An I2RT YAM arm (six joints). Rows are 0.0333 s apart.
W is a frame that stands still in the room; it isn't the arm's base.
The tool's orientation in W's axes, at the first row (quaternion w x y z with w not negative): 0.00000 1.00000 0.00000 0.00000
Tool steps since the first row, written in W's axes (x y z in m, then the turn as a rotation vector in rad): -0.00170 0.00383 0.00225 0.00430 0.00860 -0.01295; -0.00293 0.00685 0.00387 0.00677 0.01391 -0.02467; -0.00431 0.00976 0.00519 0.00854 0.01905 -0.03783; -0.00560 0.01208 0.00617 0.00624 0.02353 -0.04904; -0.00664 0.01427 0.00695 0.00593 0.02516 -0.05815; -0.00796 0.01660 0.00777 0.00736 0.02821 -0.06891; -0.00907 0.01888 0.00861 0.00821 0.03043 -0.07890; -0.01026 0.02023 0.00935 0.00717 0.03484 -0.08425
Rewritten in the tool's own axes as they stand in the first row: -0.00170 -0.00383 -0.00225 0.00430 -0.00860 0.01295; -0.00293 -0.00685 -0.00387 0.00677 -0.01391 0.02467; -0.00431 -0.00976 -0.00519 0.00854 -0.01905 0.03783; -0.00560 -0.01208 -0.00617 0.00624 -0.02353 0.04904; -0.00664 -0.01427 -0.00695 0.00593 -0.02516 0.05815; -0.00796 -0.01660 -0.00777 0.00736 -0.02821 0.06891; -0.00907 -0.01888 -0.00861 0.00821 -0.03043 0.07890; -0.01026 -0.02023 -0.00935 0.00717 -0.03484 0.08425
